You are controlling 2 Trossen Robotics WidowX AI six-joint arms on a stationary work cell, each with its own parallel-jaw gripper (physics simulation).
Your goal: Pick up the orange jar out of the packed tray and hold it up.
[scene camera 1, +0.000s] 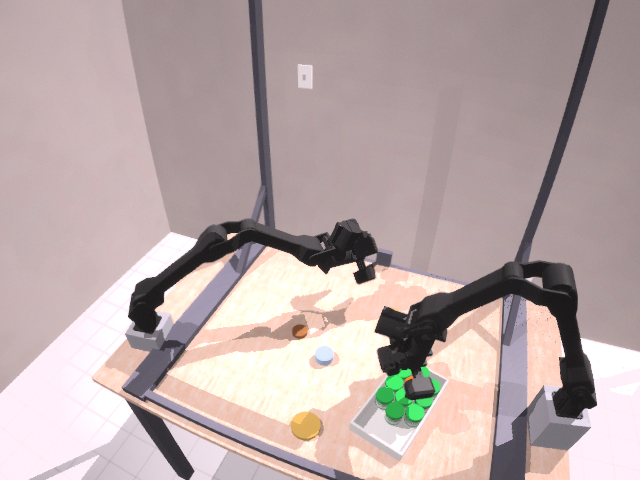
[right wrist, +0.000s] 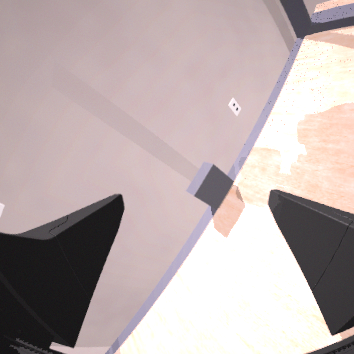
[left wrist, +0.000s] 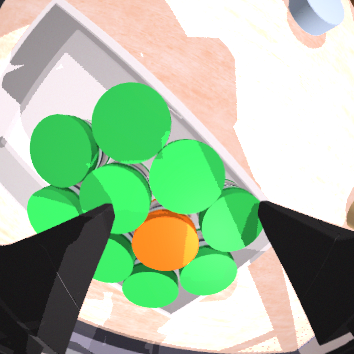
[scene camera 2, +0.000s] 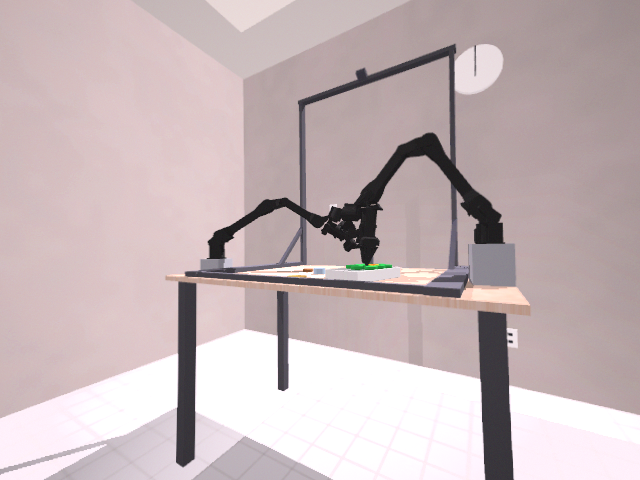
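Seen in the pictures: left gripper, between the fingertips: (scene camera 1: 401,380) (left wrist: 187,209) (scene camera 2: 364,264); right gripper, between the fingertips: (right wrist: 196,199); left arm's base, origin of its link: (scene camera 1: 567,405) (scene camera 2: 489,243); right arm's base, origin of its link: (scene camera 1: 147,323) (scene camera 2: 216,258).
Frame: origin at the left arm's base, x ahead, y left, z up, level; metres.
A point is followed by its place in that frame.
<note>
The orange jar (left wrist: 165,242) @(x 0.358, y -0.048, z -0.071 m) (scene camera 1: 408,379) @(x 0.369, y -0.060, z -0.072 m) (scene camera 2: 372,265) @(x 0.359, y -0.063, z -0.075 m) stands in the white tray (left wrist: 65,85) @(x 0.433, y 0.068, z -0.113 m) (scene camera 1: 382,432) @(x 0.411, y 0.075, z -0.113 m) (scene camera 2: 336,275) @(x 0.442, y 0.103, z -0.097 m), with several green-lidded jars (left wrist: 131,122) @(x 0.421, y -0.006, z -0.071 m) (scene camera 1: 394,411) @(x 0.393, y 0.037, z -0.071 m) packed around it. My left gripper (left wrist: 187,209) @(x 0.385, y -0.052, z -0.069 m) (scene camera 1: 419,385) (scene camera 2: 367,262) @(x 0.385, y -0.052, z -0.069 m) is open and empty, pointing down close above the jars. In the left wrist view one fingertip overlaps a green lid left of the orange one; the other shows by the tray's right rim. In scene camera 1 the gripper hides much of the orange lid. My right gripper (right wrist: 196,199) @(x 0.524, y -0.445, z 0.020 m) (scene camera 1: 364,273) is open and empty, above the table's far side.
A light blue cylinder (scene camera 1: 324,354) @(x 0.593, y -0.106, z -0.093 m) (left wrist: 317,12) @(x 0.572, y -0.104, z -0.093 m) (scene camera 2: 319,270) @(x 0.584, y -0.088, z -0.101 m) and a brown disc (scene camera 1: 299,331) @(x 0.682, y -0.176, z -0.104 m) (scene camera 2: 308,270) @(x 0.671, y -0.163, z -0.109 m) lie left of the tray. A flat yellow disc (scene camera 1: 306,425) @(x 0.589, y 0.100, z -0.105 m) lies nearer the front edge. The right arm's wrist is behind the left one in scene camera 1.
</note>
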